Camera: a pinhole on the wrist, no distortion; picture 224 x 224 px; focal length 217.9 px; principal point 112.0 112.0 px. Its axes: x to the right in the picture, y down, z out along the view. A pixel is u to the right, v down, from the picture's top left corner.
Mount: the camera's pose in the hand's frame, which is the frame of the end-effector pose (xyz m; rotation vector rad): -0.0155 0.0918 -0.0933 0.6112 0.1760 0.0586
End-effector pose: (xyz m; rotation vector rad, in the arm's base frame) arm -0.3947 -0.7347 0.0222 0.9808 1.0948 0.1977
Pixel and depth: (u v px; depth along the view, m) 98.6 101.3 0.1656
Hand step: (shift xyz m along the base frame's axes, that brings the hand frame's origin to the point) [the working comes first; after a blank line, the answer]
In the camera's frame: -0.0102 -0.0081 0.1656

0.0292 -0.0239 -0.0064
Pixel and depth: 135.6 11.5 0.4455
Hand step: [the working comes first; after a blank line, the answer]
In the camera's frame: 0.0483 -0.2055 0.4455

0.0682 -0.2029 -0.3016
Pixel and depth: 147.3 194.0 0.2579
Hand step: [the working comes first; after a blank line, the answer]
In the camera's frame: 0.0418 0.0971 0.2579

0.1781 -0.0341 -0.0079
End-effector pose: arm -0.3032 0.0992 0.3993 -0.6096 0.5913 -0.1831
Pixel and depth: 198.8 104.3 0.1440
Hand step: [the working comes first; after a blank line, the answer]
In the camera's frame: 0.0574 -0.0051 0.1440

0.0613 -0.0067 -0.0312
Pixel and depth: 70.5 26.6 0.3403
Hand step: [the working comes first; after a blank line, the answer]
In the camera's frame: -0.0648 -0.1334 0.3403

0.0526 -0.1149 0.2100
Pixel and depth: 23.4 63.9 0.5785
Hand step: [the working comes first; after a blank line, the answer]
In the camera's frame: -0.2352 -0.1277 0.5785

0.0776 -0.0872 0.5005
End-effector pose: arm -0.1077 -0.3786 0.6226 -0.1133 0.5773 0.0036
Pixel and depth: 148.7 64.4 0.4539
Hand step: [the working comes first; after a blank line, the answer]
In the camera's frame: 0.0764 -0.0992 0.4539

0.2385 -0.2184 0.1170
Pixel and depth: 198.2 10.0 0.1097
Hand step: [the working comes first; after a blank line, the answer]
In the camera's frame: 0.0434 -0.0514 0.1097

0.0175 -0.0133 -0.0590
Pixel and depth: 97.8 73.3 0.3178
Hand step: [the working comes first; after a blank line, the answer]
In the camera's frame: -0.0207 -0.0564 0.3178

0.0956 -0.1217 0.1130
